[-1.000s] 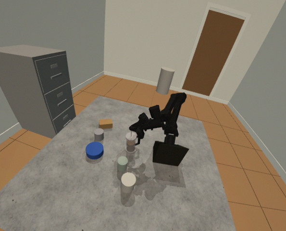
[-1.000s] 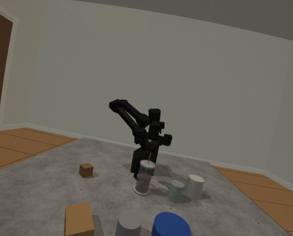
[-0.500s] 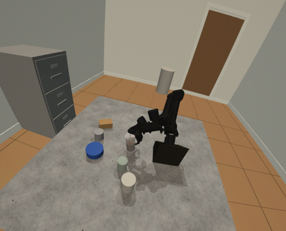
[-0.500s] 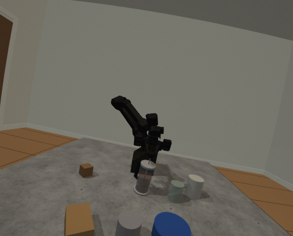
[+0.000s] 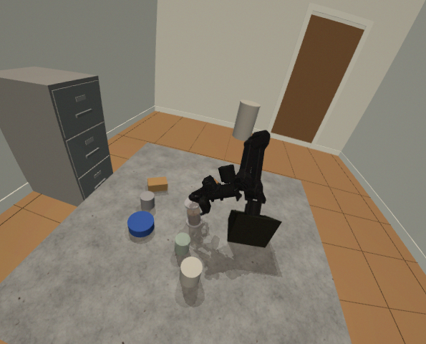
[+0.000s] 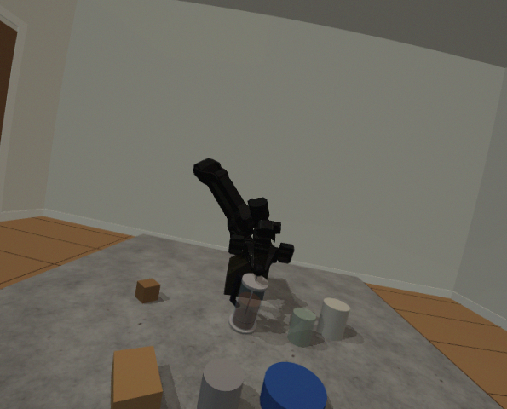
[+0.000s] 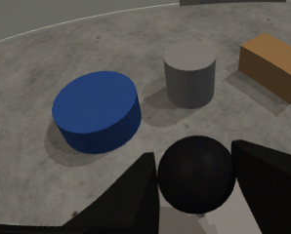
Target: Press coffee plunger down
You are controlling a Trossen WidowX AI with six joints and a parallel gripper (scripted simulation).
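The glass coffee press is 3 cm behind my gripper tip, 2 cm to the right of it and 9 cm below it. The rest, counted from my gripper tip: grey cylinder: 23 cm ahead, 4 cm to the right, 15 cm below; then white cylinder: 9 cm behind, 26 cm to the left, 14 cm below; then orange box: 24 cm ahead, 19 cm to the right, 16 cm below.
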